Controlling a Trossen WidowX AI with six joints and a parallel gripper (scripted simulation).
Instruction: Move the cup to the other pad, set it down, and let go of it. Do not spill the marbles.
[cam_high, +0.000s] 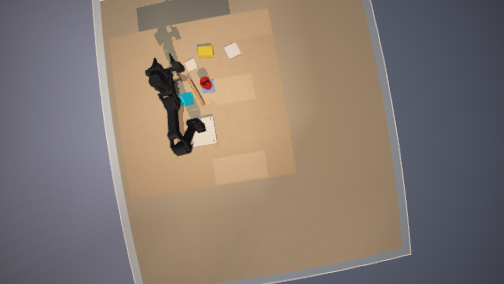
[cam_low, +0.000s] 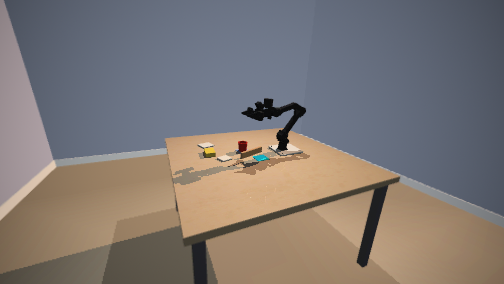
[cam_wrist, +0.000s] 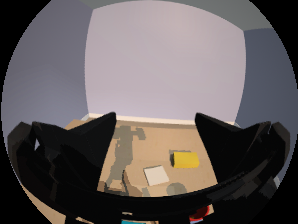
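Now: gripper tip 60 mm past the red cup, 130 mm to the left of it and 280 mm above it. Round my gripper tip: cyan pad (120 mm behind, 60 mm to the left, 330 mm below); wooden bar (90 mm behind, 30 mm to the right, 310 mm below); light blue pad (70 mm behind, 120 mm to the right, 330 mm below).
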